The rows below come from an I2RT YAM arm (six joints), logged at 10 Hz.
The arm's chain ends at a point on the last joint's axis. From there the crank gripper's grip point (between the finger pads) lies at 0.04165 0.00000 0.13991 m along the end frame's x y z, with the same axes.
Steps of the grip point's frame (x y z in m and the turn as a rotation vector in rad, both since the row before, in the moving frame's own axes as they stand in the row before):
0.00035 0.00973 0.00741 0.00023 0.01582 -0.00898
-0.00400 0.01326 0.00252 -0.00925 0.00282 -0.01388
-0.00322 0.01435 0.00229 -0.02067 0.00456 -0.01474
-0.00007 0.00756 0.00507 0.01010 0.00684 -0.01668
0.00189 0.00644 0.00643 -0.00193 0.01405 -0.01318
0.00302 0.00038 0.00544 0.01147 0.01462 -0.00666
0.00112 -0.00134 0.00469 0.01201 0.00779 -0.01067
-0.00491 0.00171 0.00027 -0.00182 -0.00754 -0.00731
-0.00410 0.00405 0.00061 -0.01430 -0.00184 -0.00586
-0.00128 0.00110 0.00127 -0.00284 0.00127 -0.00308
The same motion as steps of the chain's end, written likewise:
-0.00186 0.01015 0.00809 0.00023 0.01582 -0.00898
-0.00440 0.01255 0.00264 -0.00925 0.00282 -0.01388
-0.00387 0.01208 0.00250 -0.02067 0.00456 -0.01474
-0.00101 0.00967 0.00537 0.01010 0.00684 -0.01668
-0.00007 0.00673 0.00703 -0.00193 0.01405 -0.01318
0.00099 0.00227 0.00607 0.01147 0.01462 -0.00666
0.00004 0.00079 0.00503 0.01201 0.00779 -0.01067
-0.00385 0.00176 -0.00004 -0.00182 -0.00754 -0.00731
-0.00385 0.00229 0.00055 -0.01430 -0.00184 -0.00586
-0.00146 0.00083 0.00132 -0.00284 0.00127 -0.00308

